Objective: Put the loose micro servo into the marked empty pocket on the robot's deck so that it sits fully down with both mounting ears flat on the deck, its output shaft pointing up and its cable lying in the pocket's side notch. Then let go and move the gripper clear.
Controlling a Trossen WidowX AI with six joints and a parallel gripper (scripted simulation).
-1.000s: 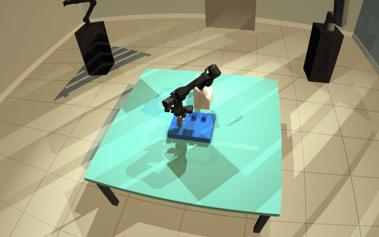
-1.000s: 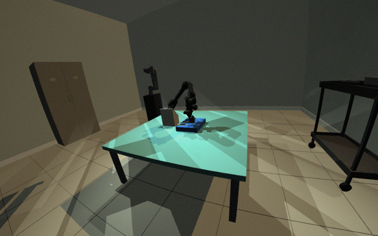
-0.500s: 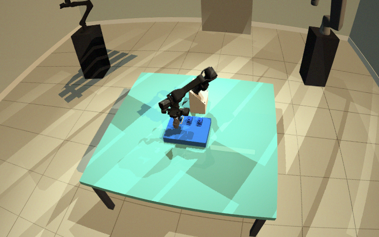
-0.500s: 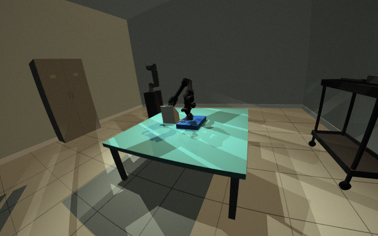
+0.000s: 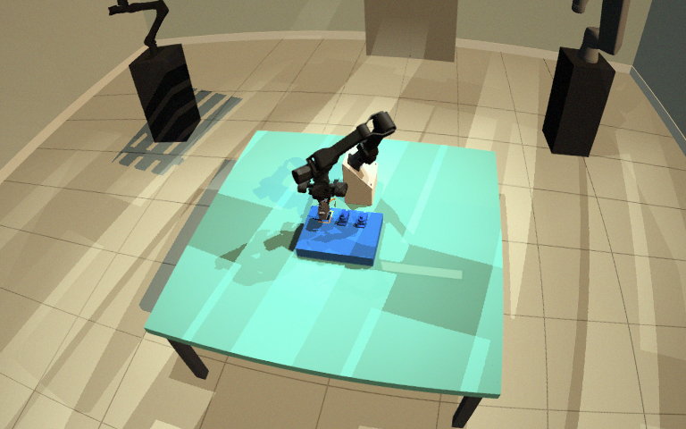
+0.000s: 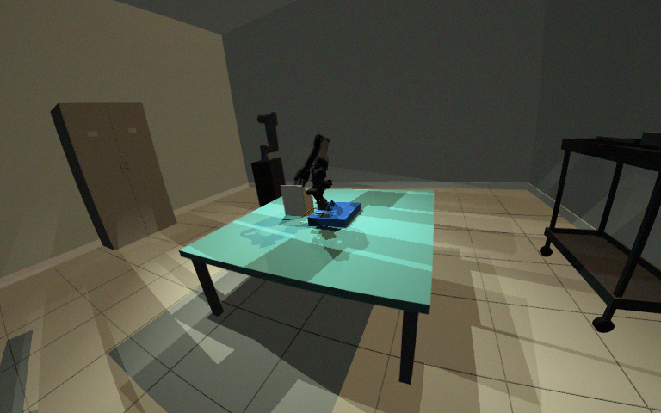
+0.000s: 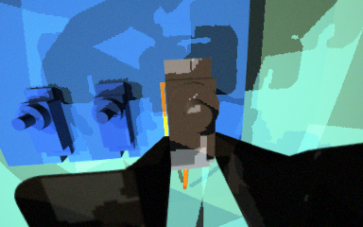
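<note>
Right now the blue deck is 11 cm ahead of my gripper tip, 10 cm below it and 6 cm to the left of it.
</note>
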